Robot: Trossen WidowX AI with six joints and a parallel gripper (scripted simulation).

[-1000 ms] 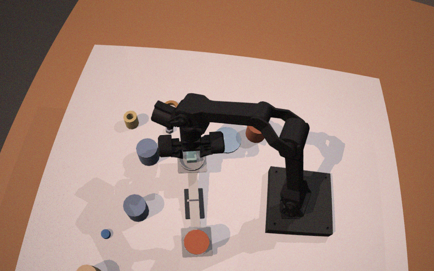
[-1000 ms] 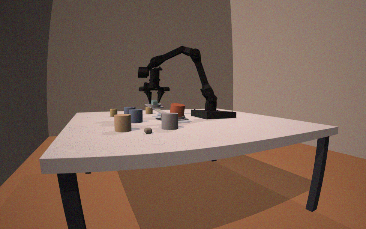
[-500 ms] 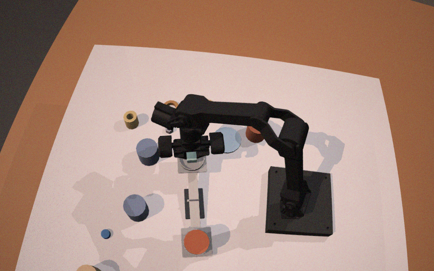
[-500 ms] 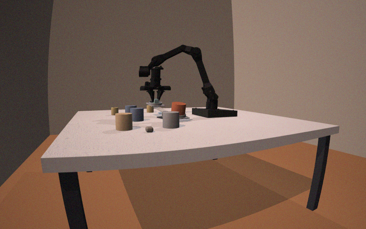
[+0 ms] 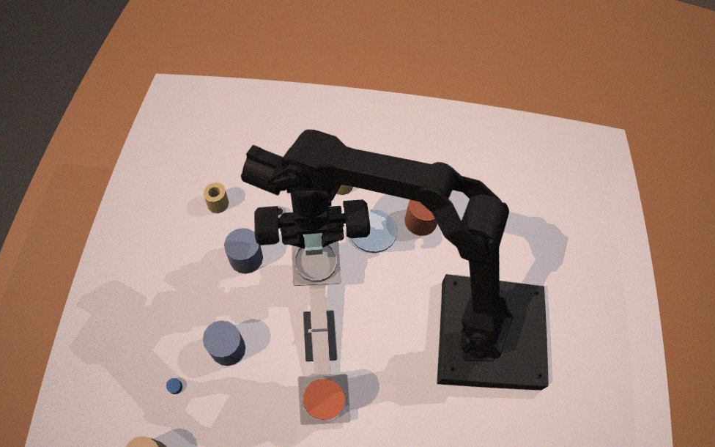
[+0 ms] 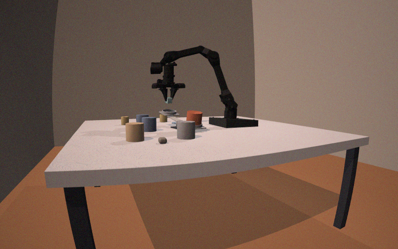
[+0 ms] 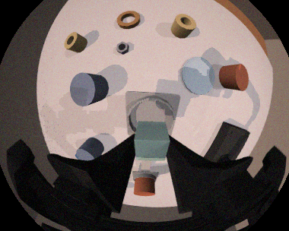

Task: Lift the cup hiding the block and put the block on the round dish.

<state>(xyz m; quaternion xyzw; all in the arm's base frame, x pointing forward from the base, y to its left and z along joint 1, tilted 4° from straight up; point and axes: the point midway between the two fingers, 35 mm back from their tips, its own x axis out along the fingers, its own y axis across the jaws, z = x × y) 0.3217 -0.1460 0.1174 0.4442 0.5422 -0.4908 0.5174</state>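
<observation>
The pale blue round dish lies 13 cm below my gripper tip, 12 cm behind it and 11 cm to the right of it. Round my gripper tip: balance 13 cm to the left, 11 cm below, 1 cm behind; then balance beam 13 cm to the left, 10 cm below, 1 cm behind; then green block right at my gripper tip.
</observation>
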